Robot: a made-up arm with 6 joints.
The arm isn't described. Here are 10 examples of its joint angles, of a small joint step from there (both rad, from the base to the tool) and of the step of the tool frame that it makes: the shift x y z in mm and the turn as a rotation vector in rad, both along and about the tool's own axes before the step.
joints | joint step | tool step
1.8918 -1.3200 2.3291 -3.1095 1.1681 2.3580 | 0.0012 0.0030 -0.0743 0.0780 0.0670 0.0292 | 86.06 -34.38 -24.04 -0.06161 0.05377 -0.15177
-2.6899 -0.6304 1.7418 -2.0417 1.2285 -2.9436 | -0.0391 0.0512 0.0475 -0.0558 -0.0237 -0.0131 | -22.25 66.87 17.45 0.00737 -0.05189 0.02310
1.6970 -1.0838 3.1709 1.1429 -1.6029 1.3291 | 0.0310 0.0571 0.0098 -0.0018 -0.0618 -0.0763 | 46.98 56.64 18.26 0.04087 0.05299 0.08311
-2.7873 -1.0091 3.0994 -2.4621 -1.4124 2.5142 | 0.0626 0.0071 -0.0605 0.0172 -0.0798 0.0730 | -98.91 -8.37 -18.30 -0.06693 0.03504 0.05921
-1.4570 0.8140 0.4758 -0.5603 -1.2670 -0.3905 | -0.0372 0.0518 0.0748 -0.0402 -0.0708 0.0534 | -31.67 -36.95 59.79 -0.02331 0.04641 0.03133
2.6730 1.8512 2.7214 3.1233 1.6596 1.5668 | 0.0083 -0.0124 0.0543 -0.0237 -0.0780 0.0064 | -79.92 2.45 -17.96 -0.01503 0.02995 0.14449
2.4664 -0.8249 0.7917 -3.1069 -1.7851 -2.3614 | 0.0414 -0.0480 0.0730 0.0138 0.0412 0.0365 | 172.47 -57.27 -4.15 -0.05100 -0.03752 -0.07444
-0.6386 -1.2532 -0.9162 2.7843 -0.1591 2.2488 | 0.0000 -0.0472 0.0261 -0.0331 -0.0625 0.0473 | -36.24 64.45 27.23 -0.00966 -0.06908 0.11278
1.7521 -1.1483 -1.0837 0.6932 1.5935 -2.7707 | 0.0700 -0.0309 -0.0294 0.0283 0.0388 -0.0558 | 6.39 -33.45 -38.29 0.10885 0.08762 0.00844
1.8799 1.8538 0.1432 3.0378 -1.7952 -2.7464 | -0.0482 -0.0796 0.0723 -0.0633 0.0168 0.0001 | 200.11 -86.36 57.82 -0.00094 -0.07926 -0.15634
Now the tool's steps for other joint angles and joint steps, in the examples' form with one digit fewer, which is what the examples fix.
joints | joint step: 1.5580 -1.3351 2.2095 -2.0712 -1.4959 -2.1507 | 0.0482 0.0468 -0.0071 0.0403 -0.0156 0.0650
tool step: -114.4 25.5 44.6 -0.0418 -0.0254 0.0730
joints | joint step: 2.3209 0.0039 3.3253 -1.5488 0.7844 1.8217 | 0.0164 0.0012 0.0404 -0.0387 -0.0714 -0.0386
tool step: 2.9 -22.3 40.7 0.0912 -0.0171 0.0527
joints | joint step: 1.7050 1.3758 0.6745 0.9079 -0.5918 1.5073 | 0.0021 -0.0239 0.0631 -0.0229 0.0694 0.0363
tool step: -73.7 -57.3 -86.7 0.0175 0.0397 -0.1269
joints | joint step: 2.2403 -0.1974 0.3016 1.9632 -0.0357 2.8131 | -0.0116 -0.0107 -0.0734 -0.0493 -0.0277 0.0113
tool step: 1.3 -76.0 10.7 0.0296 -0.0345 -0.0563
